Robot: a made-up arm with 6 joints.
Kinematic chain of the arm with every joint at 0, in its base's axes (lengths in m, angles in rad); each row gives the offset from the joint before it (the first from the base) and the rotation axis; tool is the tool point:
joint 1: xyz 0 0 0.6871 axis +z
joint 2: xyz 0.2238 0 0 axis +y
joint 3: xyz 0 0 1.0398 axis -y
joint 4: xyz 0 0 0.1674 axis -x
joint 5: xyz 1.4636 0 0 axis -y
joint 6: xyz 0.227 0 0 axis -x
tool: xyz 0 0 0
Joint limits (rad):
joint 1: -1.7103..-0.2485
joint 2: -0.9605..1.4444
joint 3: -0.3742..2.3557
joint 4: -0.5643..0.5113
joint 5: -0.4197..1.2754
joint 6: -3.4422..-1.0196
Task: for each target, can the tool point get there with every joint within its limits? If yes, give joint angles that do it. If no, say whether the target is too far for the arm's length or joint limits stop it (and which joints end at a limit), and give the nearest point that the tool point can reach.
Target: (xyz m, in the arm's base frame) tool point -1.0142 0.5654 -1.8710
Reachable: no: joint limits stop it (at a limit: joint 1, joint 2, joint 3, joint 4, joint 5) | nearest point -0.1741 -0.9142 -0.8230 | short by 1.998 m
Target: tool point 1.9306 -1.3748 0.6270
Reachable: yes | joints -0.6186 0.7072 0.0836 -0.4615 0.0050 -1.8130
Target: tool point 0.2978 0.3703 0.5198
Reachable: no: joint limits stop it (at a limit: joint 1, joint 2, joint 3, joint 5) | nearest point 0.9039 -0.1950 -0.8216 | short by 1.577 m
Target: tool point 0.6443 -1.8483 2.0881
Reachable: yes | joints -1.2730 0.1350 0.1587 0.4188 0.9231 -1.3215
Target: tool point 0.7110 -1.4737 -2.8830
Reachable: no: too far | nearest point 0.6211 -1.2874 -0.8730 | short by 2.021 m
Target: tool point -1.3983 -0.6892 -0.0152
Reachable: no: joint limits stop it (at a limit: joint 1, joint 3, joint 4, joint 5) | nearest point -0.3118 -1.3853 -0.5940 | short by 1.414 m
